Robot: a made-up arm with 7 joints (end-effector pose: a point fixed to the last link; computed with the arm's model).
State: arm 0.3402 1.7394 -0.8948 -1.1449 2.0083 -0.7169 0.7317
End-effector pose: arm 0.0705 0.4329 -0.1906 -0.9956 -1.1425 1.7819
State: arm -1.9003 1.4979 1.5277 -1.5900 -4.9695 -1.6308 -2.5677
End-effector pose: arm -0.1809 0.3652 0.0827 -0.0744 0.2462 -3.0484
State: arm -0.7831 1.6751 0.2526 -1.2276 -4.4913 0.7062 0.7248
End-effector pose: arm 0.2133 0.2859 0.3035 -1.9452 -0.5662 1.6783
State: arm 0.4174 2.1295 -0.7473 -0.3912 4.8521 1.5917 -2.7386
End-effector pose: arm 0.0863 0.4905 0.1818 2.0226 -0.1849 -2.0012
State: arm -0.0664 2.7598 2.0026 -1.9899 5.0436 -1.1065 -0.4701
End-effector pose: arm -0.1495 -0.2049 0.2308 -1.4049 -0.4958 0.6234
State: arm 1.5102 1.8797 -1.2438 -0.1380 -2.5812 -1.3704 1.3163
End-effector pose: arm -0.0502 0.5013 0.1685 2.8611 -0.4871 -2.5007
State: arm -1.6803 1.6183 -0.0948 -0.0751 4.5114 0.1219 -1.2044
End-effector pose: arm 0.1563 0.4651 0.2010 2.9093 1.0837 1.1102
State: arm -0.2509 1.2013 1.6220 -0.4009 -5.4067 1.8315 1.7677
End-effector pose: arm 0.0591 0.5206 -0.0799 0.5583 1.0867 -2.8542
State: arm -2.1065 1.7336 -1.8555 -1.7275 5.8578 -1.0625 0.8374
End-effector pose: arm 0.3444 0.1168 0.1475 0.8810 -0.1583 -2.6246
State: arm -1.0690 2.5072 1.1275 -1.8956 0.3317 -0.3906 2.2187
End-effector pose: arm -0.2275 -0.1109 0.2579 1.5448 -0.2269 3.0186
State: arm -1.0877 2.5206 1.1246 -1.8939 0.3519 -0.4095 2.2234
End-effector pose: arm -0.2321 -0.1133 0.2532 1.5175 -0.2309 3.0313
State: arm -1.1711 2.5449 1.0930 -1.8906 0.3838 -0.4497 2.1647
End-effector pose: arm -0.2476 -0.1133 0.2391 1.4770 -0.1355 3.0476
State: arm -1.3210 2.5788 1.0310 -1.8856 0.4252 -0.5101 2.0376
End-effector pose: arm -0.2726 -0.1088 0.2141 1.4326 0.0673 3.0537
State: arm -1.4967 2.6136 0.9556 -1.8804 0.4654 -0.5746 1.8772
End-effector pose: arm -0.2984 -0.0996 0.1836 1.3946 0.3205 3.0402
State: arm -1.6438 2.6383 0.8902 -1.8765 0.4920 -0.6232 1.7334
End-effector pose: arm -0.3173 -0.0886 0.1572 1.3674 0.5442 3.0128
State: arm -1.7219 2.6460 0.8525 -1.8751 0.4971 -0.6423 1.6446
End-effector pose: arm -0.3260 -0.0805 0.1439 1.3587 0.6787 2.9902
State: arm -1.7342 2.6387 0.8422 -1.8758 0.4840 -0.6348 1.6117
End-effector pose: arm -0.3268 -0.0768 0.1438 1.3719 0.7249 2.9836
